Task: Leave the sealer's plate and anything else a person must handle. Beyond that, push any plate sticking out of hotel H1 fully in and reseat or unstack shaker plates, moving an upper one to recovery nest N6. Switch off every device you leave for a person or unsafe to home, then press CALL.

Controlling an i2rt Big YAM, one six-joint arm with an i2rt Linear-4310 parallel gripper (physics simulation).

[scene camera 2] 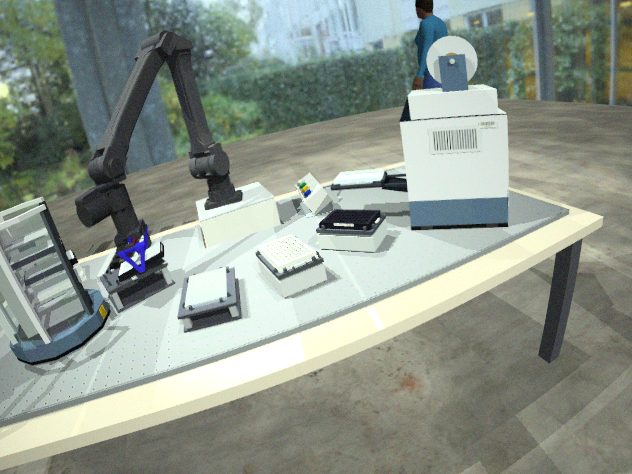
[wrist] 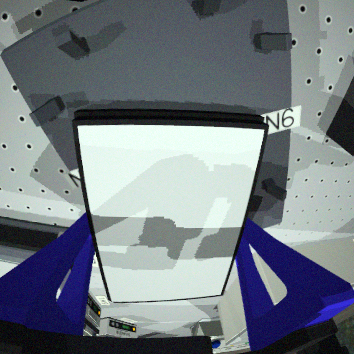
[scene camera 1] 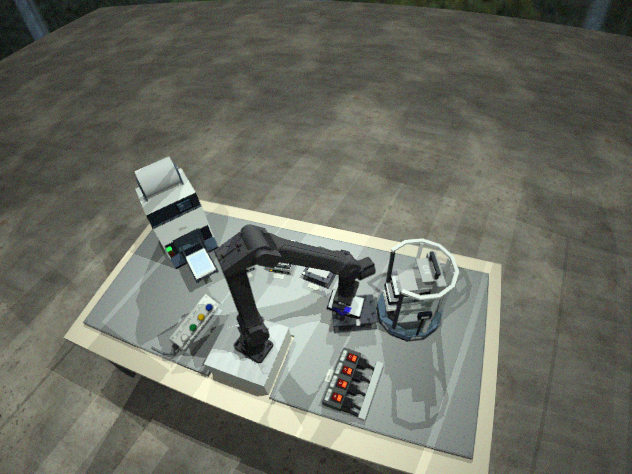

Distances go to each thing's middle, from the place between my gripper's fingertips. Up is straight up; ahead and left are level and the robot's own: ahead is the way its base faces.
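Labels:
I see the plate hotel (scene camera 2: 54, 315) 22 cm to the right of my hand, 12 cm ahead of it and 9 cm above it. The flat plate (scene camera 2: 205, 288) is 18 cm to the left of my hand and 15 cm ahead of it, and it sits 2 cm below the hand.

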